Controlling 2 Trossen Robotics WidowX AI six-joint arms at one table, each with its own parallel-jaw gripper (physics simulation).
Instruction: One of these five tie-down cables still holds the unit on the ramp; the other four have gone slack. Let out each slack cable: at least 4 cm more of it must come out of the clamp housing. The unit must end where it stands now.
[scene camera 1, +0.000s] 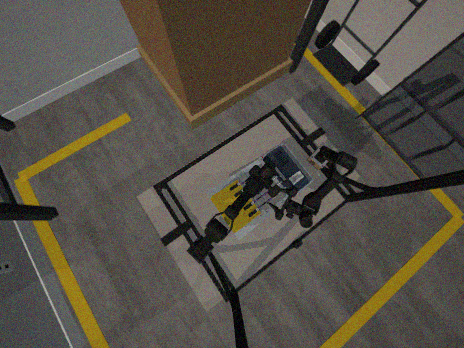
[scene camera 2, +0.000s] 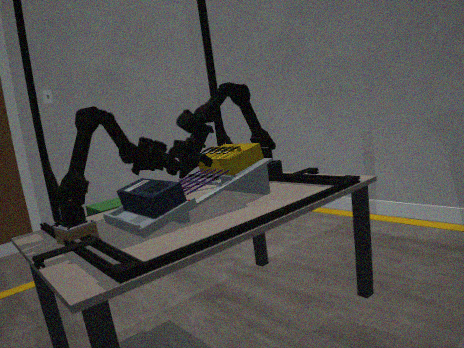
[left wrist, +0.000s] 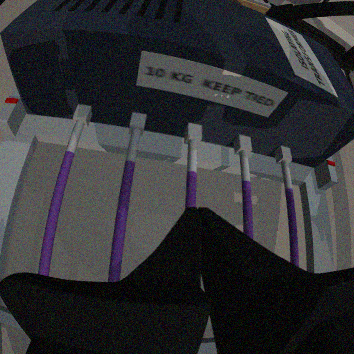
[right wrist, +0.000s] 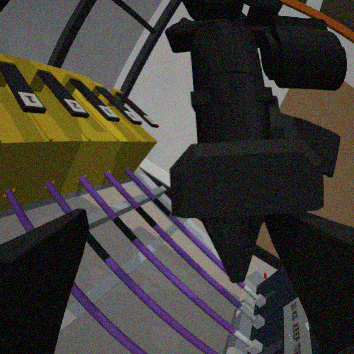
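A dark blue unit (scene camera 1: 286, 166) (scene camera 2: 150, 196) (left wrist: 105, 63) labelled "10 KG KEEP TIED" stands at the low end of a grey ramp (scene camera 2: 249, 177) (left wrist: 154, 197). Five purple cables (scene camera 2: 203, 179) (left wrist: 121, 218) (right wrist: 165, 247) run from it up to the yellow clamp housing (scene camera 1: 223, 198) (scene camera 2: 234, 157) (right wrist: 53, 154), which carries numbered black levers (right wrist: 26, 95). My left gripper (scene camera 1: 275, 184) (scene camera 2: 184, 172) (left wrist: 195, 216) is shut and empty, its tip over the middle cable. My right gripper (scene camera 1: 279, 212) (scene camera 2: 173, 165) (right wrist: 177, 216) is open and empty, beside the left one above the cables.
A black frame (scene camera 1: 220, 146) (scene camera 2: 237, 229) runs round the table top (scene camera 2: 279, 197). A green block (scene camera 2: 101, 205) lies behind the unit. A tall cardboard box (scene camera 1: 224, 52) and a hand truck (scene camera 1: 344, 62) stand on the floor. A black pole (scene camera 2: 206, 52) rises behind the housing.
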